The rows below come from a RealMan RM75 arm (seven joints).
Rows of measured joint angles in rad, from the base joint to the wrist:
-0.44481, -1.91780, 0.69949, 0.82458, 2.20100, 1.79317, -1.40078
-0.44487, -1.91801, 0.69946, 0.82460, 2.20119, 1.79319, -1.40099
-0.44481, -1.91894, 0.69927, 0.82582, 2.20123, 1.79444, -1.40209
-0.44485, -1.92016, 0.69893, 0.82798, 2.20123, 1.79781, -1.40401
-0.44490, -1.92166, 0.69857, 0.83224, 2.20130, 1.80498, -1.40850
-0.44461, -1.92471, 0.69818, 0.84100, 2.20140, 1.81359, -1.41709
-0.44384, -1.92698, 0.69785, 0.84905, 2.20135, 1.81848, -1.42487
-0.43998, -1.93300, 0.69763, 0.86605, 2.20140, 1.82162, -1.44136
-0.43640, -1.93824, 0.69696, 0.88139, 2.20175, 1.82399, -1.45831
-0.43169, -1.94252, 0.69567, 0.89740, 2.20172, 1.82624, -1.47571
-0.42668, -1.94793, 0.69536, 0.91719, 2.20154, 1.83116, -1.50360
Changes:
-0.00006, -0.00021, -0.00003, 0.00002, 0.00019, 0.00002, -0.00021
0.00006, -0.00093, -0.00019, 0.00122, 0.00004, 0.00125, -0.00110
-0.00004, -0.00122, -0.00034, 0.00216, 0.00000, 0.00337, -0.00192
-0.00005, -0.00150, -0.00036, 0.00426, 0.00007, 0.00717, -0.00449
0.00029, -0.00305, -0.00039, 0.00876, 0.00010, 0.00861, -0.00859
0.00077, -0.00227, -0.00033, 0.00805, -0.00005, 0.00489, -0.00778
0.00386, -0.00602, -0.00022, 0.01700, 0.00005, 0.00314, -0.01649
0.00358, -0.00524, -0.00067, 0.01534, 0.00035, 0.00237, -0.01695
0.00471, -0.00428, -0.00129, 0.01601, -0.00003, 0.00225, -0.01740
0.00501, -0.00541, -0.00031, 0.01979, -0.00018, 0.00492, -0.02789

